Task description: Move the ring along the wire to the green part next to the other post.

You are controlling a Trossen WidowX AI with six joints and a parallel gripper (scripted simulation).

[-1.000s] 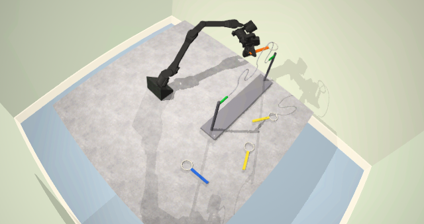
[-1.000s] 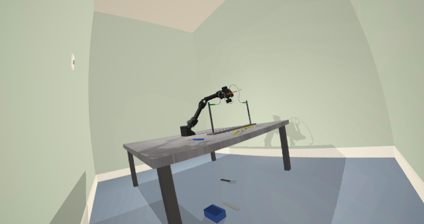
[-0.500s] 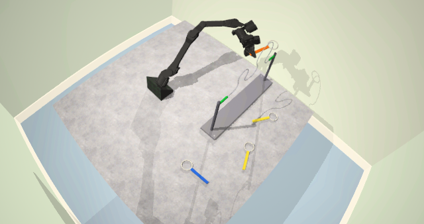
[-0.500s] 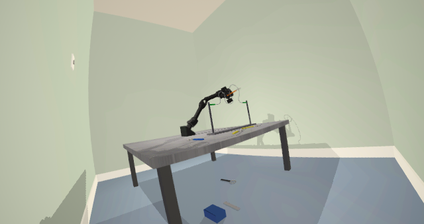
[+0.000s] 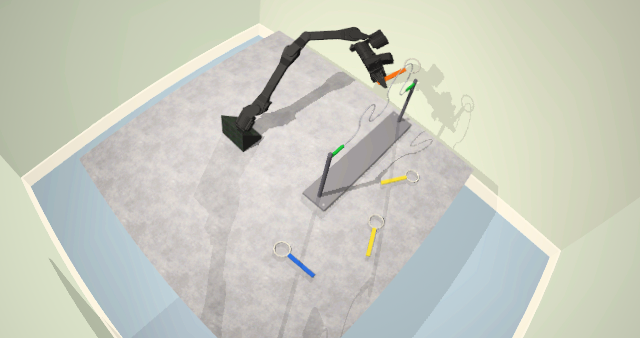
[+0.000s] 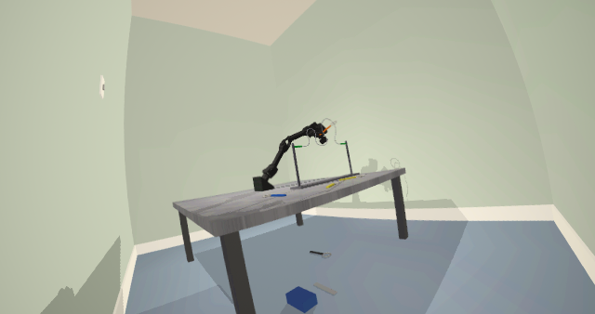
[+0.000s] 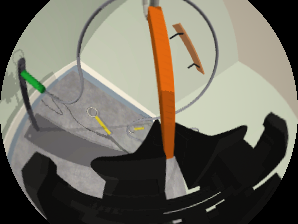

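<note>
Right now my gripper tip is 2 cm short of the orange-handled ring, 7 cm to the right of it and 5 cm below it. Round my gripper tip: blue-handled ring: 5 cm ahead, 60 cm to the right, 36 cm below; blue box: 22 cm ahead, 69 cm to the right, 83 cm below.
</note>
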